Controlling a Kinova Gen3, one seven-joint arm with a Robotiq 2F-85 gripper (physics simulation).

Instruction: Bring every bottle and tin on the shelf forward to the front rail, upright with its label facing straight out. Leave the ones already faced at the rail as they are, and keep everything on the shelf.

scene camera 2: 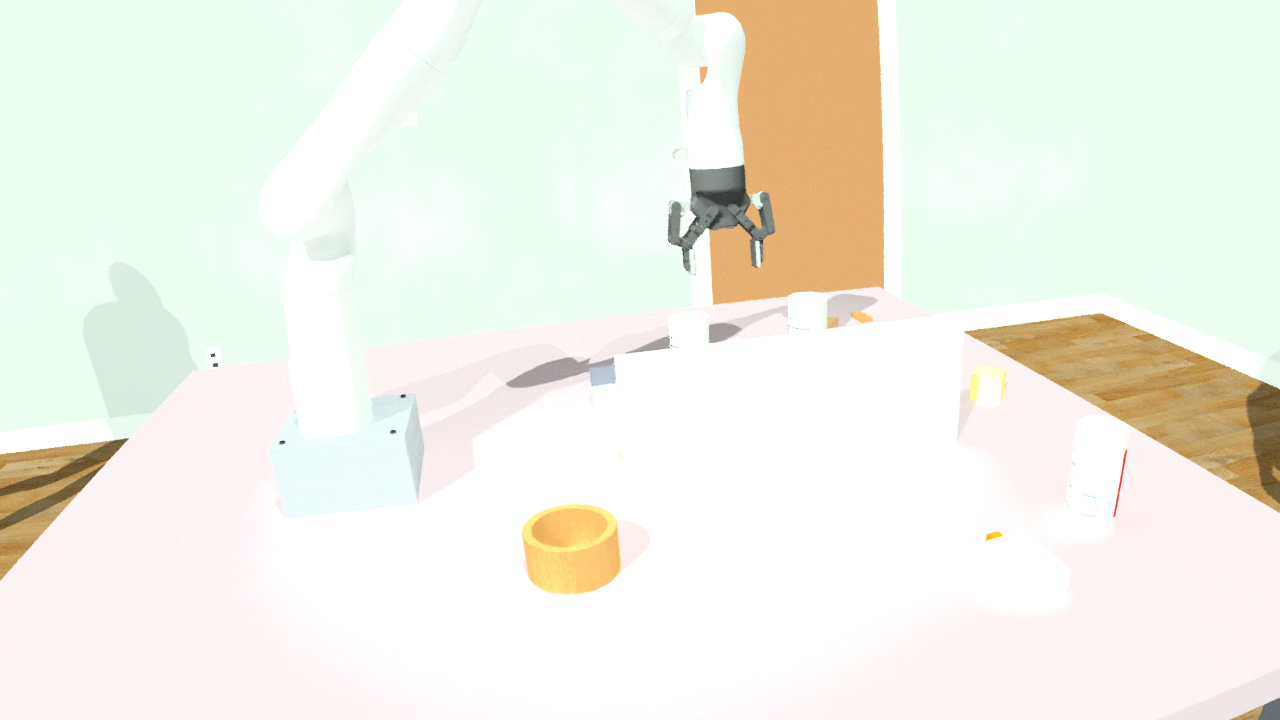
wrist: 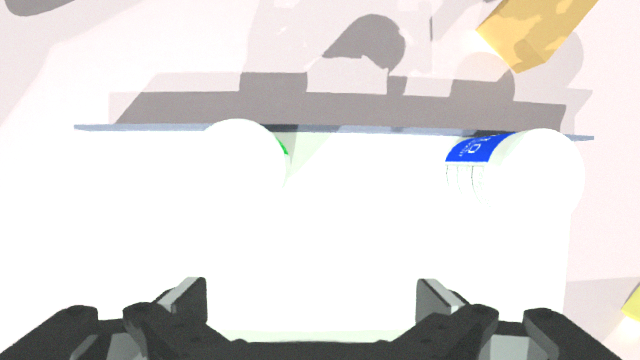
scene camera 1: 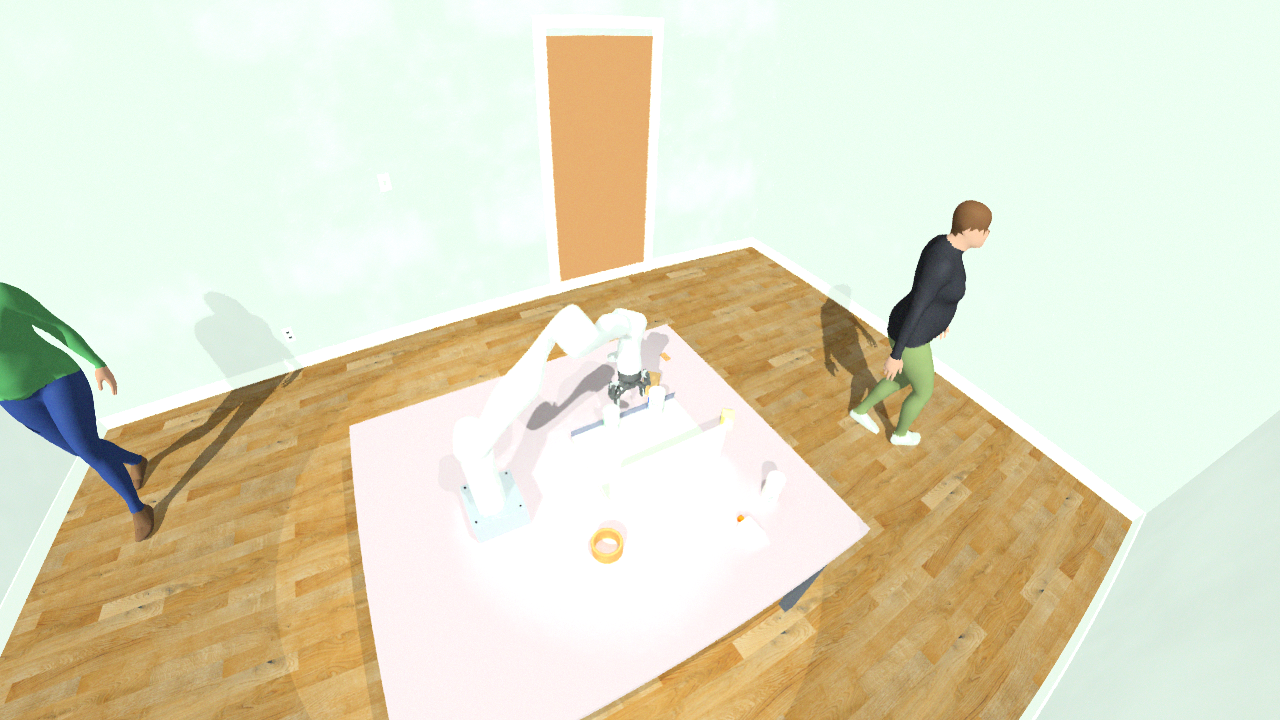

Labels:
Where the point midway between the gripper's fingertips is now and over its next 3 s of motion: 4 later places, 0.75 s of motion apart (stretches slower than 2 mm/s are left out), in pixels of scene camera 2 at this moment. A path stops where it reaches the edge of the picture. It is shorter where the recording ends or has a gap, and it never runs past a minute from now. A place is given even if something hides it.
My gripper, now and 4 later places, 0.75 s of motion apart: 724,270; 789,266; 817,279; 821,260; 744,163

